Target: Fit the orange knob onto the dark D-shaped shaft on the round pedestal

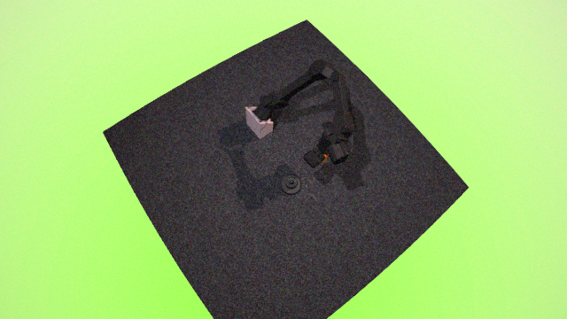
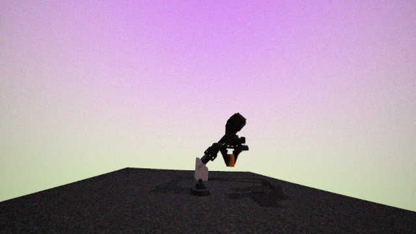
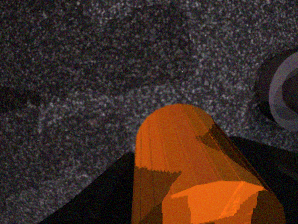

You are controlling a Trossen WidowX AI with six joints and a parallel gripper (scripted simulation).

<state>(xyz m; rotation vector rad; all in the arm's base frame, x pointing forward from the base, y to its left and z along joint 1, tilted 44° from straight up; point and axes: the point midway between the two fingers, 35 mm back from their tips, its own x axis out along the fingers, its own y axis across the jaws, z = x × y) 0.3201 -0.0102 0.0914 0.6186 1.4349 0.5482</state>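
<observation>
My gripper tip is now 140 mm to the left of the round pedestal, 100 mm above it and 20 mm past it. Round my gripper tip: orange knob (20 mm above).
</observation>
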